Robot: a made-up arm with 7 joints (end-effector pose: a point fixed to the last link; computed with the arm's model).
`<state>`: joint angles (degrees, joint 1 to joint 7).
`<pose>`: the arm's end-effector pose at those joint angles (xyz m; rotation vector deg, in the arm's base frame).
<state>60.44 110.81 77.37 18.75 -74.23 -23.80 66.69</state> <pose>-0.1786 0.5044 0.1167 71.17 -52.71 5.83</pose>
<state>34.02 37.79 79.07 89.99 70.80 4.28 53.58</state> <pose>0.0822 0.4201 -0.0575 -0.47 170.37 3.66</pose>
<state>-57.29 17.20 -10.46 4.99 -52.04 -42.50 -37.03</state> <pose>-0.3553 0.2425 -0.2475 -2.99 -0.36 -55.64</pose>
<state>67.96 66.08 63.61 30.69 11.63 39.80 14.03</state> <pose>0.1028 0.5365 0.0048 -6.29 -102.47 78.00</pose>
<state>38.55 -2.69 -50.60 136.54 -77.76 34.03 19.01</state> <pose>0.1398 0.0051 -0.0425 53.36 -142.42 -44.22</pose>
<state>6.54 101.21 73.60 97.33 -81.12 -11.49 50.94</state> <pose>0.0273 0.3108 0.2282 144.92 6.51 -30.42</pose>
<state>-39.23 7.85 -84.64 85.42 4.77 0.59 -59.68</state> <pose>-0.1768 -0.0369 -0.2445 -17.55 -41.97 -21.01</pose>
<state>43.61 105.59 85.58 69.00 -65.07 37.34 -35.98</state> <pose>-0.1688 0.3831 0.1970 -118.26 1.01 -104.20</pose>
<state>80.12 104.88 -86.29 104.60 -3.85 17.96 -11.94</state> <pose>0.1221 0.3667 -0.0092 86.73 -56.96 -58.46</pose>
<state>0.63 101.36 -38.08 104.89 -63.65 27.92 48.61</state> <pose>0.1451 0.3440 -0.0671 74.37 33.69 -108.47</pose>
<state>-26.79 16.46 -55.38 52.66 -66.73 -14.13 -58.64</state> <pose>-0.1028 0.0997 -0.3938 7.47 -89.47 -80.99</pose>
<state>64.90 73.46 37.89 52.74 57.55 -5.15 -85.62</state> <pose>0.0675 0.5004 0.1000 -16.22 70.35 -154.50</pose>
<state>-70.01 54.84 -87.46 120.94 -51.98 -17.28 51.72</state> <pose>-0.2120 0.1533 -0.0848 -132.65 -18.06 -94.21</pose>
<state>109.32 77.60 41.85 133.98 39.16 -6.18 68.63</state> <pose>-0.0911 0.2594 0.0759 -107.89 76.22 66.23</pose>
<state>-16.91 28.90 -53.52 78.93 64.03 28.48 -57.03</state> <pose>0.0087 0.1253 -0.3523 18.24 0.32 -6.38</pose>
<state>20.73 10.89 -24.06 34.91 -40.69 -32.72 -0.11</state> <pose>0.2412 0.1473 -0.3572 8.43 -76.99 -72.43</pose>
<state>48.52 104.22 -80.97 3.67 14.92 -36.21 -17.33</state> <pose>-0.0733 0.5532 0.0673 104.41 -12.56 -36.28</pose>
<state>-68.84 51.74 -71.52 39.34 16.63 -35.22 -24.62</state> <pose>-0.3064 0.3628 -0.1595 -13.60 14.86 -55.56</pose>
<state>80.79 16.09 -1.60 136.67 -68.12 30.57 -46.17</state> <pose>0.1403 0.1428 0.1091 -72.68 90.06 -82.98</pose>
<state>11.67 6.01 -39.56 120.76 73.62 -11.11 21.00</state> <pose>0.1587 0.0258 -0.1468 -117.74 -90.85 1.39</pose>
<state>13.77 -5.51 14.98 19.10 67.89 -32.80 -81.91</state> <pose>0.1634 0.0852 -0.4149 57.88 19.24 107.26</pose>
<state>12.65 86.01 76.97 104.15 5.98 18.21 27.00</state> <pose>0.0046 0.3403 0.1689 100.25 -116.60 -21.88</pose>
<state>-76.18 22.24 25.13 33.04 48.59 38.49 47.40</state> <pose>-0.3409 0.3121 -0.1803 -8.14 26.87 73.28</pose>
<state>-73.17 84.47 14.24 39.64 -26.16 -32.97 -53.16</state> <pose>0.0246 0.5218 -0.1152 64.93 -40.14 -96.32</pose>
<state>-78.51 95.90 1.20 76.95 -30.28 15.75 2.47</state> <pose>0.0714 0.4155 -0.1741 37.79 17.65 -119.04</pose>
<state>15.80 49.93 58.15 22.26 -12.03 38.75 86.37</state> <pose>0.1007 0.4867 -0.2164 -41.91 -52.69 29.95</pose>
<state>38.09 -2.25 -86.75 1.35 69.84 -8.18 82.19</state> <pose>0.2792 0.0895 -0.3558 -75.65 -25.36 -47.62</pose>
